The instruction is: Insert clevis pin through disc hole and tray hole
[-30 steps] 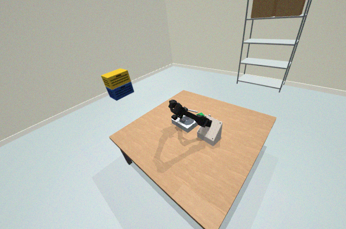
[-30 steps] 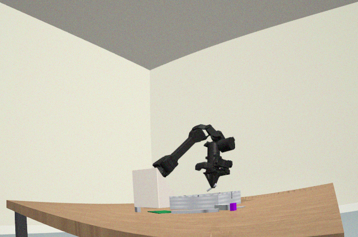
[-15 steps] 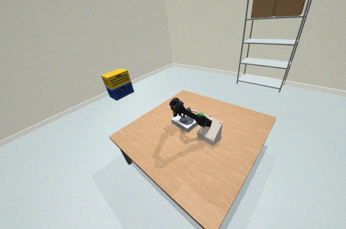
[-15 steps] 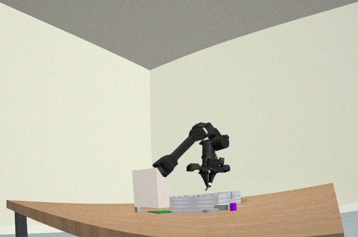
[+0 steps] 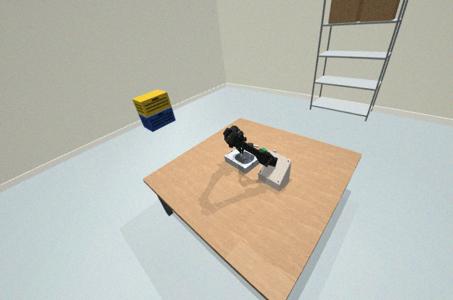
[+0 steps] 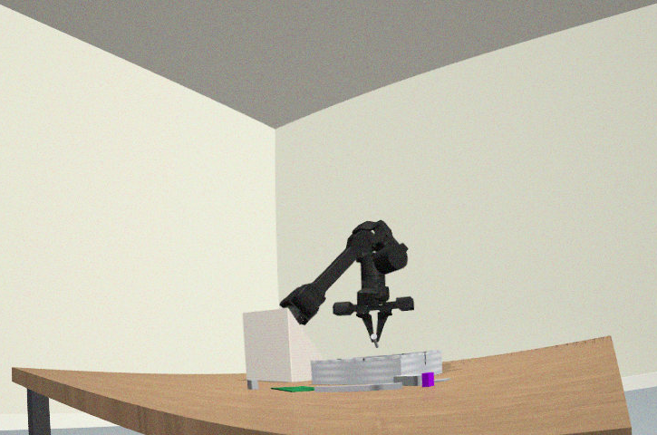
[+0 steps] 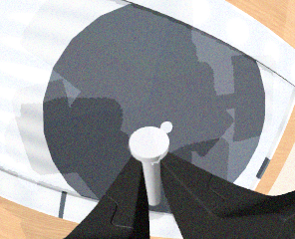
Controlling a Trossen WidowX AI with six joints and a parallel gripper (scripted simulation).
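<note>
The aluminium disc is 2 cm behind my gripper tip, 1 cm to the right of it and 4 cm below it. Also, from my gripper tip: steel clevis pin 1 cm to the left; then green patch 7 cm behind, 22 cm to the right, 9 cm below; then steel tray 1 cm ahead, 1 cm to the right, 5 cm below.
</note>
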